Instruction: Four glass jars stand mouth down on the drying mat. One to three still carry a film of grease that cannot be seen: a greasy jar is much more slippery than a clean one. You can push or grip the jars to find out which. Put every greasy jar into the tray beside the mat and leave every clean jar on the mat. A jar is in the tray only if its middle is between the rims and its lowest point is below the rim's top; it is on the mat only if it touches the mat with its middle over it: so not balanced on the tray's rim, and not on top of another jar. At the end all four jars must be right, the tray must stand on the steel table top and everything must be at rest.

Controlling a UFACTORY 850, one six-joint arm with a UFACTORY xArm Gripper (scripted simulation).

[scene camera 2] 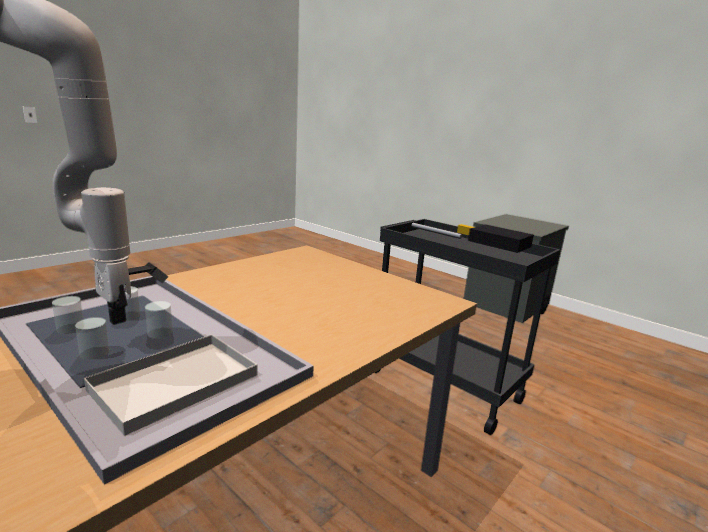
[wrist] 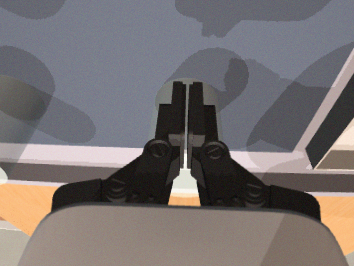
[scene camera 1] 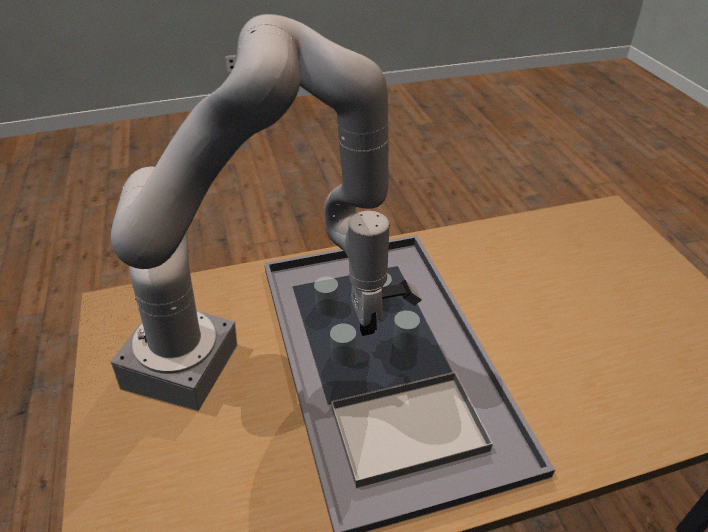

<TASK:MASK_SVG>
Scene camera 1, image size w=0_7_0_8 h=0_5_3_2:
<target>gripper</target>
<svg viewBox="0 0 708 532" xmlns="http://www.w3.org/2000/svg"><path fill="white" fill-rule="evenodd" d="M417 288L405 279L398 285L383 287L383 285L374 290L363 290L352 284L351 300L360 321L362 336L375 333L375 330L377 330L376 318L378 318L379 323L382 321L382 299L402 295L405 300L415 306L422 300Z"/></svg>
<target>pale tray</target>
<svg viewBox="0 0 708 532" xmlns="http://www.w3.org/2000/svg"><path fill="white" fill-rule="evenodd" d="M456 372L331 402L332 412L356 488L491 451L493 443Z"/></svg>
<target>glass jar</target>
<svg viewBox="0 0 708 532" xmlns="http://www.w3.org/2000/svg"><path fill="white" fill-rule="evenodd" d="M341 323L335 325L330 330L331 358L336 364L348 365L356 359L356 330L349 324Z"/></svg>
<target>glass jar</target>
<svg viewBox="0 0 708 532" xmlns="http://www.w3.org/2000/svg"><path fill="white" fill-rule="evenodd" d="M401 311L394 318L393 344L398 350L411 351L418 345L420 318L412 311Z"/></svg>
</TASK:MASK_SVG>
